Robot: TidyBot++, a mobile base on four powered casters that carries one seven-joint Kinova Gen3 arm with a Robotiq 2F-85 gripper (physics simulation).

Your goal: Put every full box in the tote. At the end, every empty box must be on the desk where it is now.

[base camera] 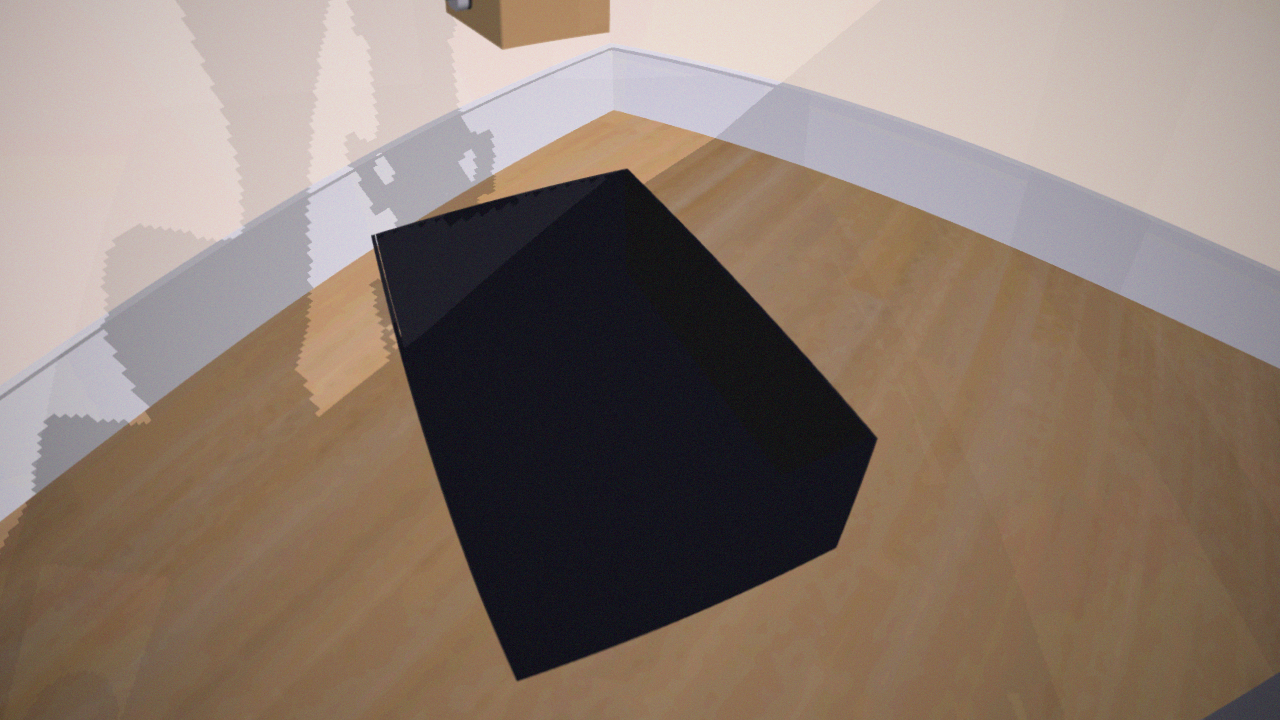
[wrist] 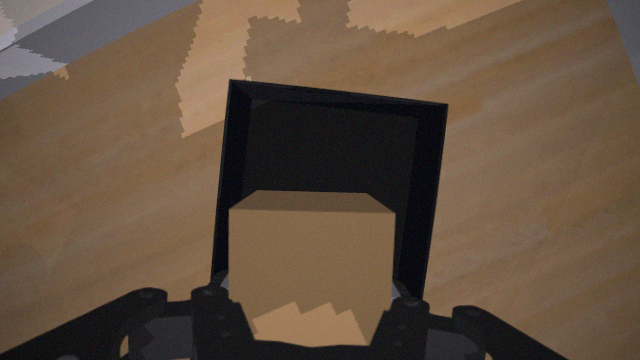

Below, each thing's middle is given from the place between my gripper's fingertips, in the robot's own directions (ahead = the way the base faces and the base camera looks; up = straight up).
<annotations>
Right now my hand is 30 mm past the black tote [base camera: 623, 436], 20 mm to the left of it and 230 mm above it.
</annotations>
